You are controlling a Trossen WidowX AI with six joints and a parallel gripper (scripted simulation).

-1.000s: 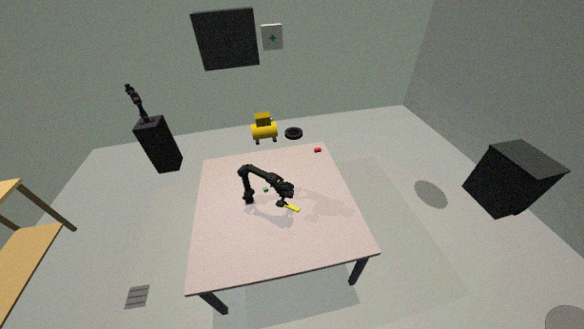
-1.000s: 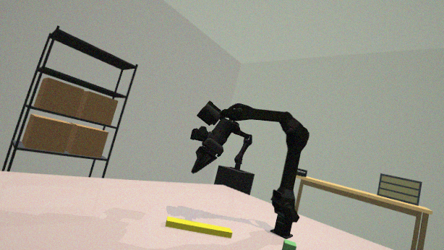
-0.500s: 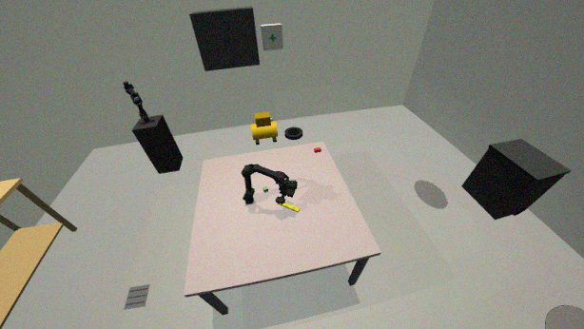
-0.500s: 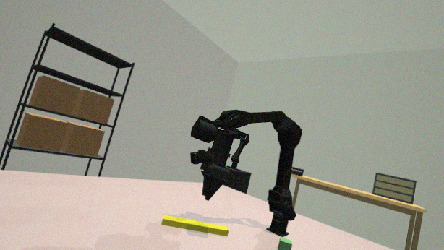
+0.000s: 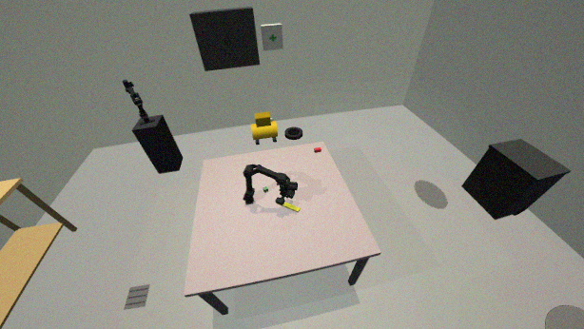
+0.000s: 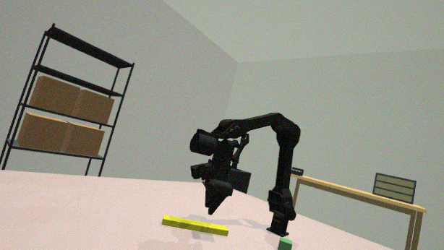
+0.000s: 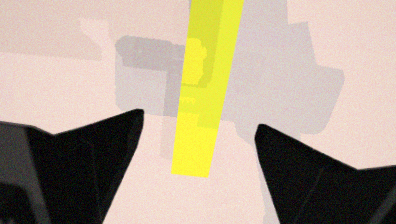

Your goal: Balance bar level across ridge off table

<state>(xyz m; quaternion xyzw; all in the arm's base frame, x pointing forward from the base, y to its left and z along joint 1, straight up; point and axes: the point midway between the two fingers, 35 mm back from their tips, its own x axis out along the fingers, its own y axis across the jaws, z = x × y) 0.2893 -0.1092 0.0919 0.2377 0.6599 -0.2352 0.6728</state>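
The long yellow bar is 50 mm below my gripper tip, 20 mm to the right of it and 20 mm ahead of it. Round my gripper tip: green ridge block (190 mm to the left, 140 mm behind, 40 mm below); then red block (610 mm to the left, 450 mm ahead, 40 mm below).
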